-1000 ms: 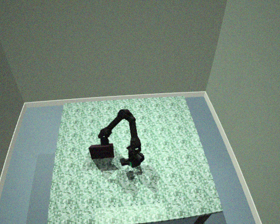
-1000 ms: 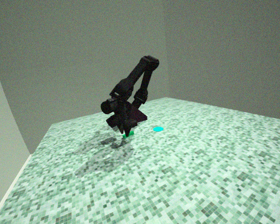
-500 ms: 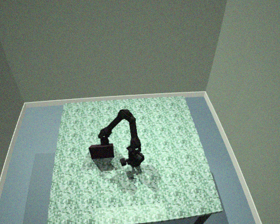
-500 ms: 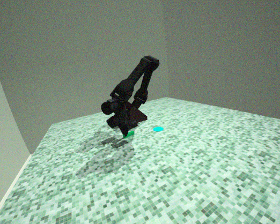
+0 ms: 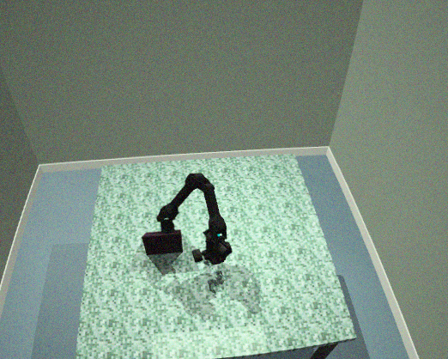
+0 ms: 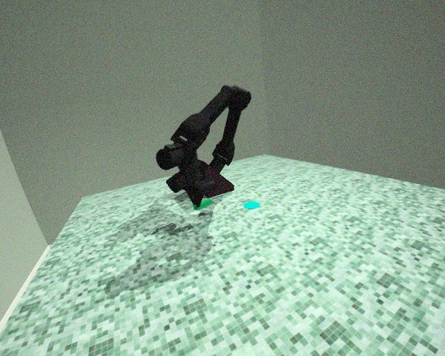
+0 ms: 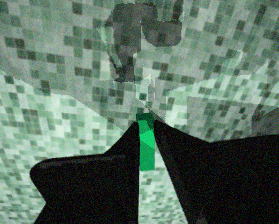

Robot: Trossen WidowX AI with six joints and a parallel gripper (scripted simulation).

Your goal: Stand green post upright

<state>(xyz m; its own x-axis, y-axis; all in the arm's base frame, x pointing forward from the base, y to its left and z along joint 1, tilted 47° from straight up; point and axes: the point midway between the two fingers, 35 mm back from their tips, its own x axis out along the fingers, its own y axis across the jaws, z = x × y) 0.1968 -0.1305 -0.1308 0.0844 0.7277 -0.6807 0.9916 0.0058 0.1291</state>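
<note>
The cyan circle lies 19 cm to the left of my gripper tip, 5 cm below it and 5 cm ahead of it. From my gripper tip the other things lie so: green post: 2 cm to the left.
</note>
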